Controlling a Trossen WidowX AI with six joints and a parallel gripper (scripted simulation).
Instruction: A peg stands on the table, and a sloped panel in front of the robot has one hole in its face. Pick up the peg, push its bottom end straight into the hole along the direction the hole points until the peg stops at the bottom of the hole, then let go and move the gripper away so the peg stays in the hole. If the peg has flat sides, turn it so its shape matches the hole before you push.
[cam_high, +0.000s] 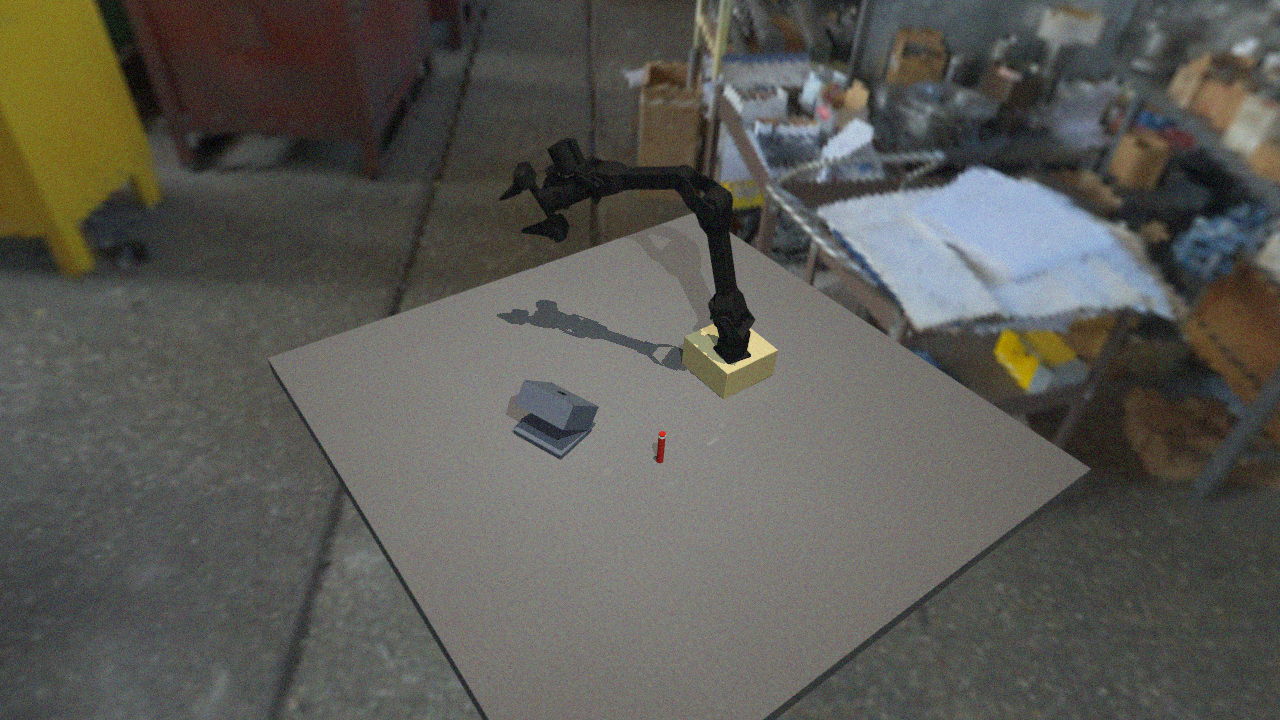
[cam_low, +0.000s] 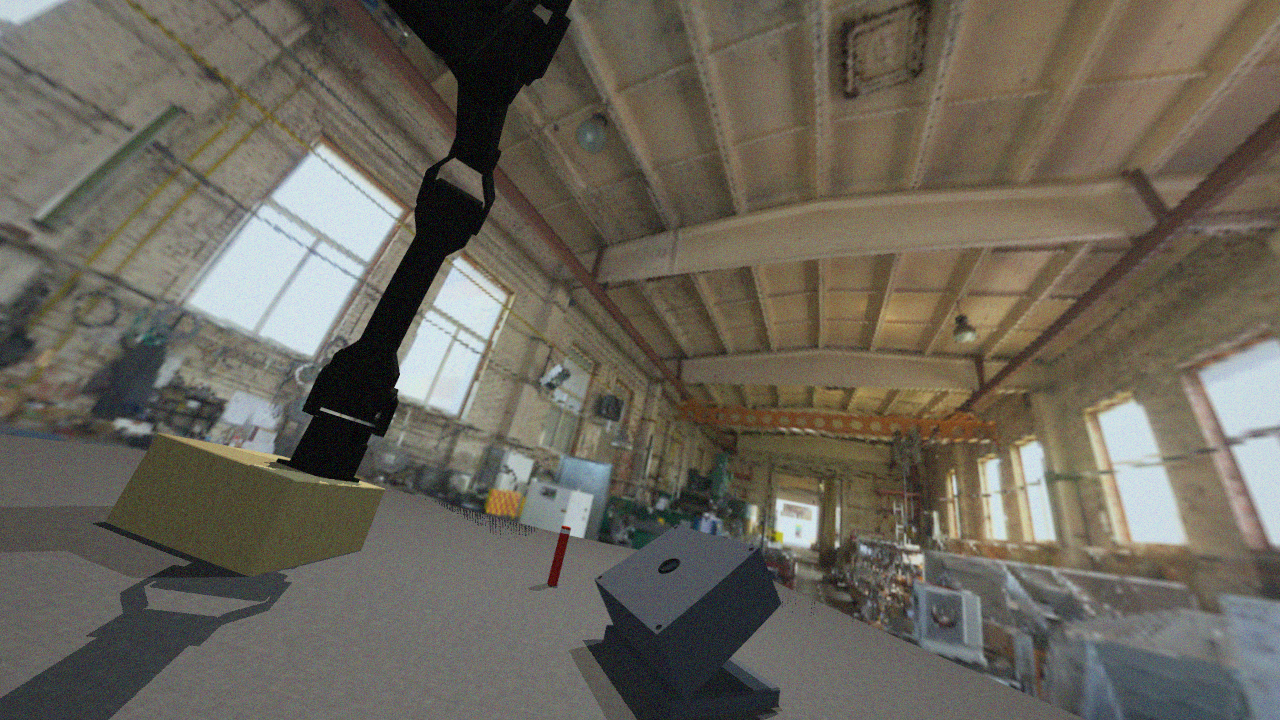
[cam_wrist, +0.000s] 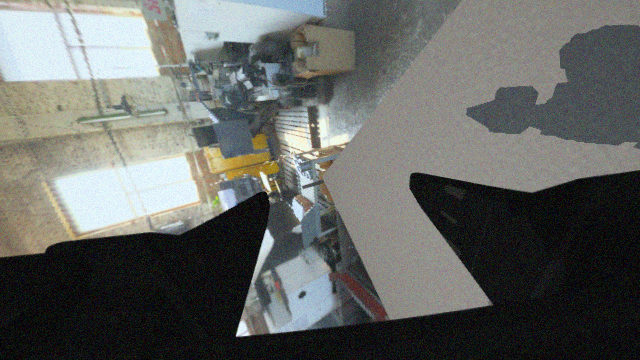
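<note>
The round red peg lies 570 mm to the left of my gripper tip, 250 mm below it and 80 mm behind it. Round my gripper tip: grey foot plate (390 mm to the left, 300 mm below, 90 mm ahead); grey sloped panel (390 mm to the left, 240 mm below, 70 mm ahead).
</note>
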